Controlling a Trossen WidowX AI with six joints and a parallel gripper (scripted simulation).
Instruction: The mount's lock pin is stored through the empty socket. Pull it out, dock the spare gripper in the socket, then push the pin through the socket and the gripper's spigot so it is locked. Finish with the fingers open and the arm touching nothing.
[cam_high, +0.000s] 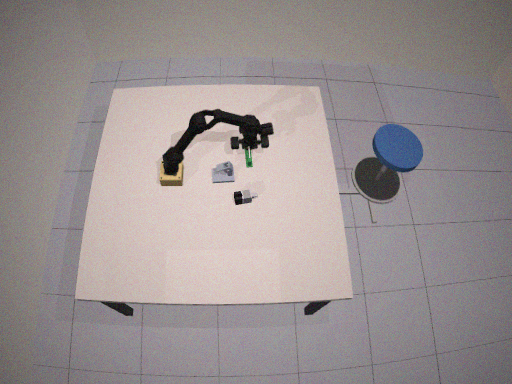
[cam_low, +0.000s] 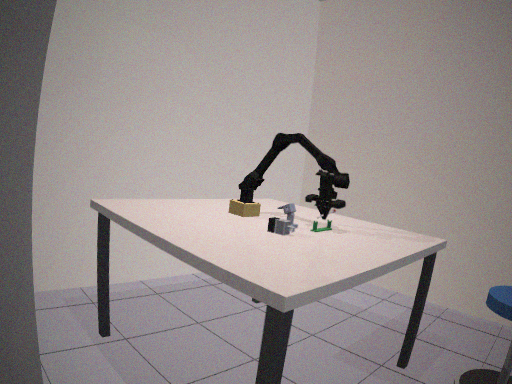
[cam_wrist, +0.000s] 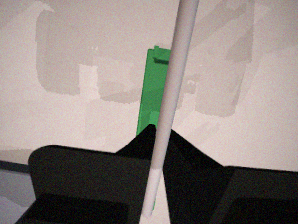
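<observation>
The green cradle is 30 mm below my gripper tip and 10 mm to the right of it. Also, from my gripper tip: spare gripper 260 mm to the right, 20 mm below, 10 mm ahead; socket 140 mm to the right, 100 mm behind.
</observation>
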